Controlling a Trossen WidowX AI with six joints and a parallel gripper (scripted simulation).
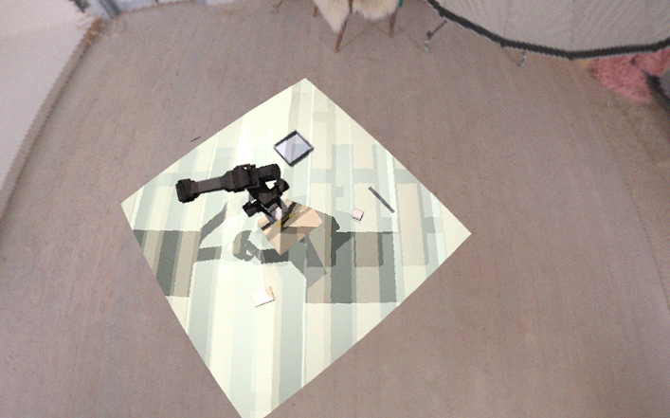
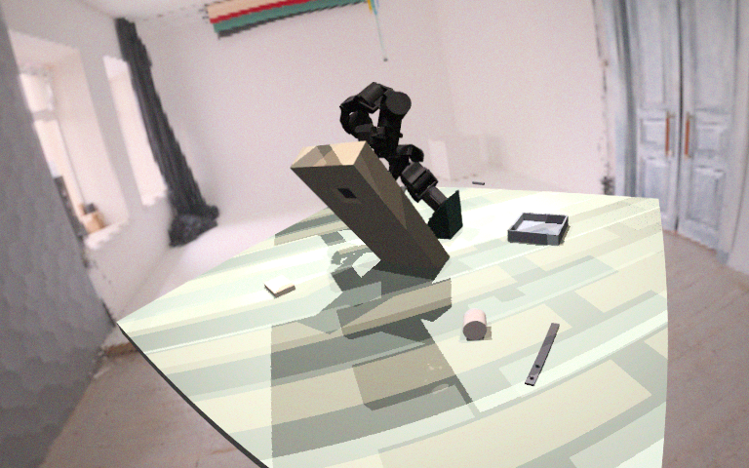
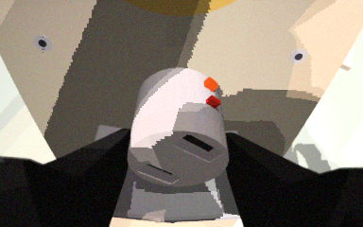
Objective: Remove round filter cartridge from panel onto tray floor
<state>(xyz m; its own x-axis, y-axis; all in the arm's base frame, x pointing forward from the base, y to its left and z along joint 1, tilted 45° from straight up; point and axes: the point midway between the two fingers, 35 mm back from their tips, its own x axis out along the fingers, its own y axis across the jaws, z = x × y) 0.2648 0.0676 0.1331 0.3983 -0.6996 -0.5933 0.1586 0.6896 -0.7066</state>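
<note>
Right now the grey tray is 28 cm behind my gripper tip, 34 cm to the left of it and 22 cm below it. From my gripper tip the other things lie so: small tan block (13 cm ahead, 29 cm to the right, 22 cm below); round filter cartridge (right at my gripper tip).
</note>
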